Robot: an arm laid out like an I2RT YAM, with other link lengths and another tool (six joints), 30 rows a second.
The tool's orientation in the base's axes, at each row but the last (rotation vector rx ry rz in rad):
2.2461, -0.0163, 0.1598
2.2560, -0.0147, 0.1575
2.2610, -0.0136, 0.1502
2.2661, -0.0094, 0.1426
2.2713, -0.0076, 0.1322
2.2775, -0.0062, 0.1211
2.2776, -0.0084, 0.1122
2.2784, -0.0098, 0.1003
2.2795, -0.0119, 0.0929
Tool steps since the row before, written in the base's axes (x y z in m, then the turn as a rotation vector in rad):
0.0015, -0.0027, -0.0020, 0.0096, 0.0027, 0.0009
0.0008, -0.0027, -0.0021, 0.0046, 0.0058, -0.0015
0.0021, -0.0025, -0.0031, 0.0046, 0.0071, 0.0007
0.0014, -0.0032, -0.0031, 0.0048, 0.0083, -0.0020
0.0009, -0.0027, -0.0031, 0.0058, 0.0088, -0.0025
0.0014, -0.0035, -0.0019, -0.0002, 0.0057, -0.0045
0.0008, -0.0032, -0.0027, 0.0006, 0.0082, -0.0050
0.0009, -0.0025, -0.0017, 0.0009, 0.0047, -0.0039
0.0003, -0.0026, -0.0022, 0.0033, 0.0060, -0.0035
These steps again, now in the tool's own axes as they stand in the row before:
0.0011, 0.0001, 0.0035, 0.0097, -0.0016, -0.0016
0.0004, 0.0001, 0.0035, 0.0046, -0.0051, -0.0030
0.0016, -0.0009, 0.0041, 0.0049, -0.0043, -0.0054
0.0009, -0.0004, 0.0046, 0.0049, -0.0071, -0.0046
0.0005, -0.0007, 0.0041, 0.0059, -0.0079, -0.0046
0.0011, 0.0008, 0.0040, -0.0004, -0.0071, -0.0014
0.0005, 0.0000, 0.0042, 0.0004, -0.0092, -0.0029
0.0007, 0.0003, 0.0031, 0.0007, -0.0061, -0.0010
0.0001, 0.0000, 0.0034, 0.0032, -0.0067, -0.0021

